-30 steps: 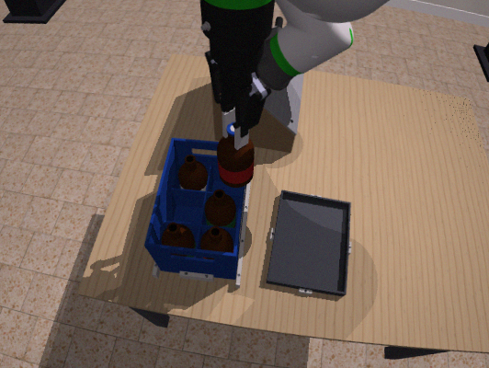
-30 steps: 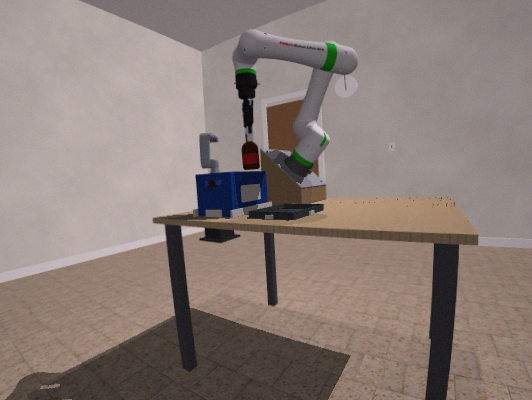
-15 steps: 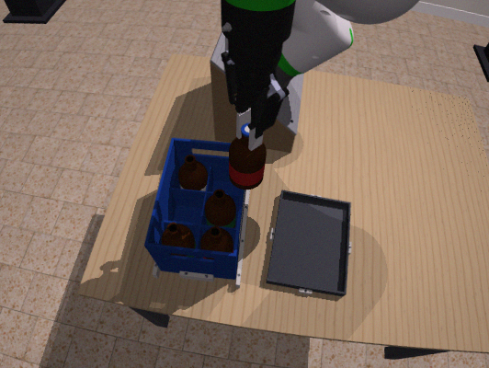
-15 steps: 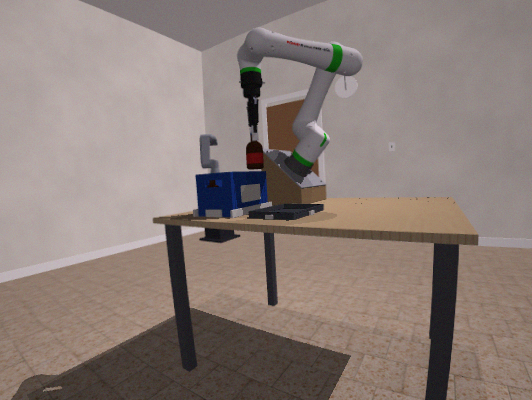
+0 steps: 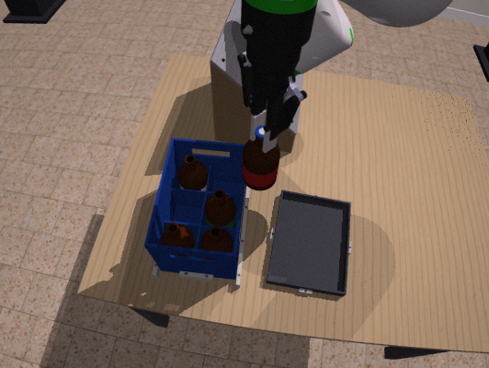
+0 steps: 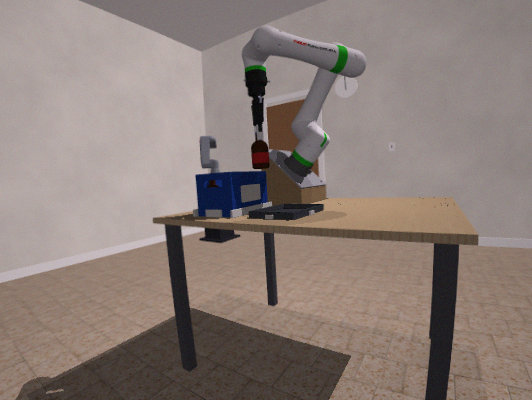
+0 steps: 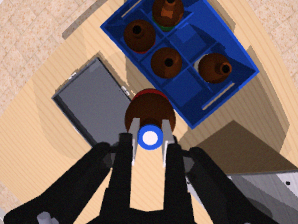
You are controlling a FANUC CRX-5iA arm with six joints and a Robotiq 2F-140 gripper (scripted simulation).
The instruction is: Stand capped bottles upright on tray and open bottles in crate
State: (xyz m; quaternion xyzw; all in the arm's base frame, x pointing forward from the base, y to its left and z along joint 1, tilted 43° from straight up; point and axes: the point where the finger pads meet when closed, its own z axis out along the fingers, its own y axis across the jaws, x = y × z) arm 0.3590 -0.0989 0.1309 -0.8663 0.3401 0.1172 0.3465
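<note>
My hand is 7 cm above the capped bottle. The rest, counted from my hand: dark grey tray (6 cm ahead, 15 cm to the left, 33 cm below); then blue crate (5 cm ahead, 12 cm to the right, 25 cm below).
</note>
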